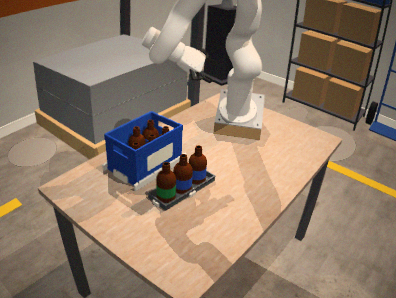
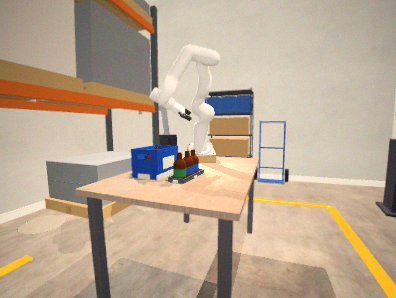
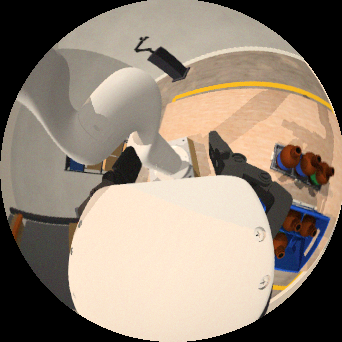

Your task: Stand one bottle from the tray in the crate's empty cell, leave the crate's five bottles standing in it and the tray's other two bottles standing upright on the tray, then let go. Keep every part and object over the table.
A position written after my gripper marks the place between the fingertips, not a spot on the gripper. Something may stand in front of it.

Note:
I see my gripper (image 1: 214, 72).
My gripper is seen too in image 3 (image 3: 170, 148).

